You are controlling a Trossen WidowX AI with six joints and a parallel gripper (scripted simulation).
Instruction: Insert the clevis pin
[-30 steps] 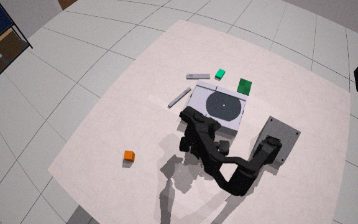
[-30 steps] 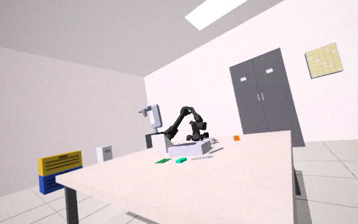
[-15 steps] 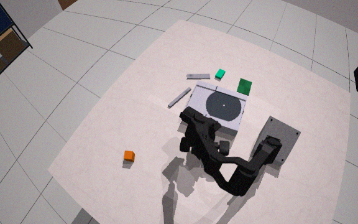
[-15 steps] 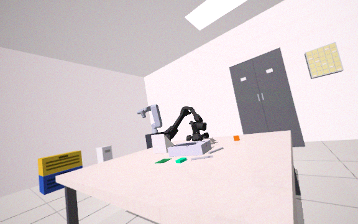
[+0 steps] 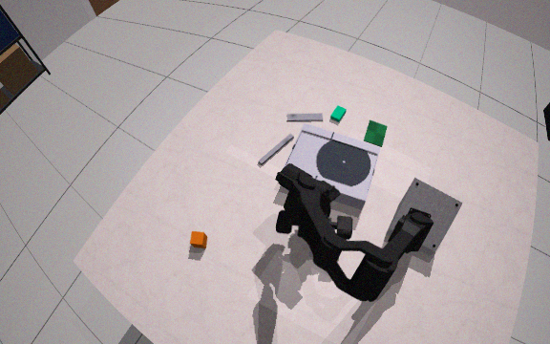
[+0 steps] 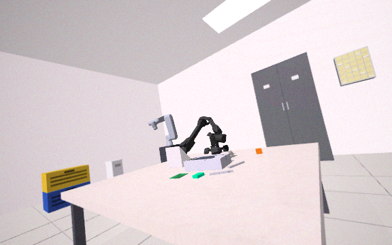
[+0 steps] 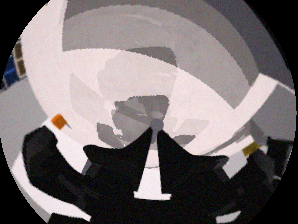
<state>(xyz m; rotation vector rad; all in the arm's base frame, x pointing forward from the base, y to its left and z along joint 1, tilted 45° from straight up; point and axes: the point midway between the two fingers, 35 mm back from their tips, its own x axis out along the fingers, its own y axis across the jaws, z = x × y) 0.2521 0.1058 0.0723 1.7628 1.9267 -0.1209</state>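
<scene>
The dark aluminium disc is 10 mm ahead of my gripper tip, 240 mm to the right of it and 50 mm above it. The rest, counted from my gripper tip: steel tray: 40 mm ahead, 240 mm to the right, 40 mm above; then steel clevis pin: 10 mm to the left; then orange cube: 280 mm ahead, 130 mm to the left, 20 mm above.
</scene>
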